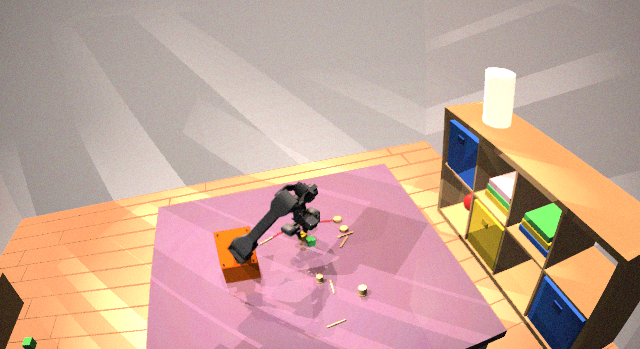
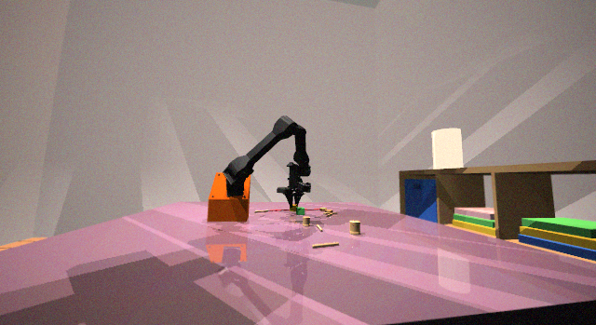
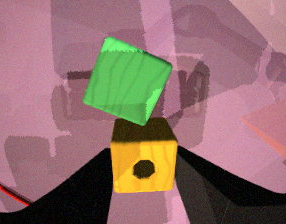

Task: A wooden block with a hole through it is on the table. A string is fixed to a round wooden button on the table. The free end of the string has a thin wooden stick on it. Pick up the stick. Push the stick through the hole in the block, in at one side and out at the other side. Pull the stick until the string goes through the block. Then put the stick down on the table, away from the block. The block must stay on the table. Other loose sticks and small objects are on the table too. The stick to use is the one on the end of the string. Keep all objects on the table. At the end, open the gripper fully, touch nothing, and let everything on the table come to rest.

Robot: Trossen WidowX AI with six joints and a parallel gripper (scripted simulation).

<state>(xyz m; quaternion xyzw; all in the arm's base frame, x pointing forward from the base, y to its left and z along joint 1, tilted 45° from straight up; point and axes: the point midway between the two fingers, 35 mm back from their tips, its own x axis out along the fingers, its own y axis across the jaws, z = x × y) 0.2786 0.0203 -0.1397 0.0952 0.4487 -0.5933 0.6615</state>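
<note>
Right now the yellow wooden block is right at my gripper tip. Round my gripper tip: green cube (30 mm to the right, 30 mm ahead, 10 mm below); then thin wooden stick (140 mm behind, 70 mm to the left, 30 mm below); then round wooden button (190 mm ahead, 80 mm to the left, 20 mm below).
</note>
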